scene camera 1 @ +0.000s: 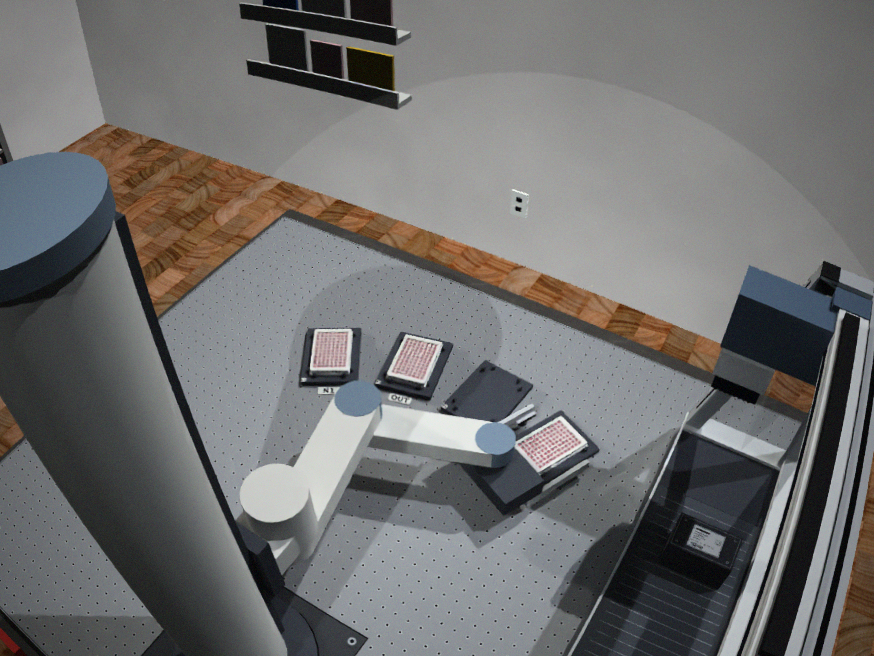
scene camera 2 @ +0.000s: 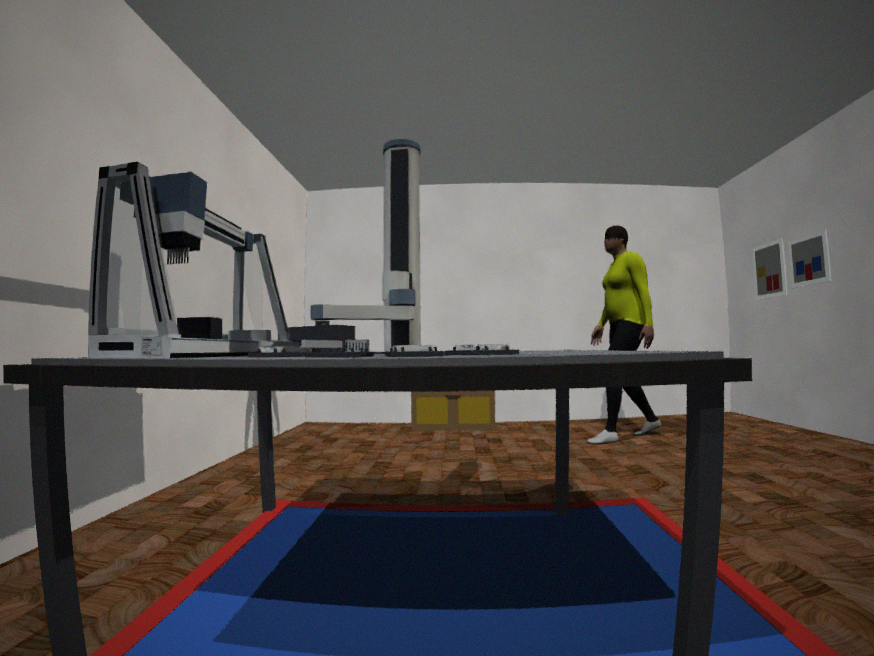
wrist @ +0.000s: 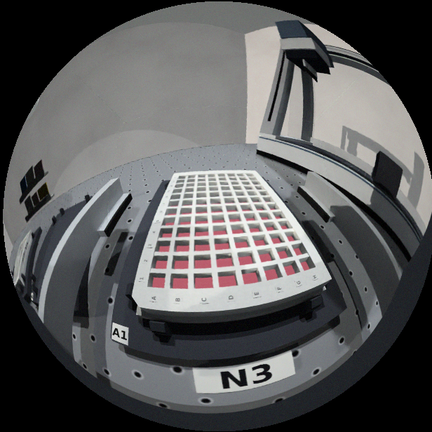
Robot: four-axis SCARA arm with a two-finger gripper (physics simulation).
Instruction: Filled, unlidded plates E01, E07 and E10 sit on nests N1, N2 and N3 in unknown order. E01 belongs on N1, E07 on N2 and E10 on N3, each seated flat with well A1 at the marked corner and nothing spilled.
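Places are measured from the arm's base along level axes (x ahead, y left, z up), in metres.
Pixels of known places: gripper, between the fingertips: point(scene camera 1: 559, 435) point(scene camera 2: 280, 344).
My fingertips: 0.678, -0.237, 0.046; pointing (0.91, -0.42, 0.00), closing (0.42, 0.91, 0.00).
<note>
Behind a point stands the place of what it marks, as x, y, z.
A white plate point(scene camera 1: 550, 443) {0.657, -0.229, 0.039} point(wrist: 204, 262) with red-filled wells lies level on nest N3 point(scene camera 1: 588, 443) {0.697, -0.293, 0.031} point(wrist: 150, 345); its A and 1 markings are at the corner by the A1 tag point(wrist: 119, 333). My gripper point(scene camera 1: 561, 435) {0.678, -0.237, 0.046} point(wrist: 217, 178) is open and empty, one finger along each long side of this plate. Another filled plate point(scene camera 1: 331, 349) {0.642, 0.281, 0.038} is on nest N1 point(scene camera 1: 355, 379) {0.609, 0.194, 0.025}, and a third filled plate point(scene camera 1: 415, 359) {0.713, 0.112, 0.037} is on the OUT nest point(scene camera 1: 439, 375) {0.711, 0.052, 0.023}. Nest N2 point(scene camera 1: 487, 390) {0.725, -0.054, 0.025} holds no plate and is partly behind my left finger in the wrist view. Plate names are not readable.
The arm's forearm point(scene camera 1: 434, 432) {0.487, -0.072, 0.158} reaches over the perforated table point(scene camera 1: 423, 579) {0.295, -0.167, 0.013}. A gantry machine with a blue head point(scene camera 1: 780, 321) {0.698, -0.540, 0.482} point(scene camera 2: 180, 194) {0.778, -0.492, 0.440} stands beyond N3, with a black labelled box point(scene camera 1: 702, 547) {0.515, -0.573, 0.133} on its deck. A person point(scene camera 2: 624, 289) is behind the table.
</note>
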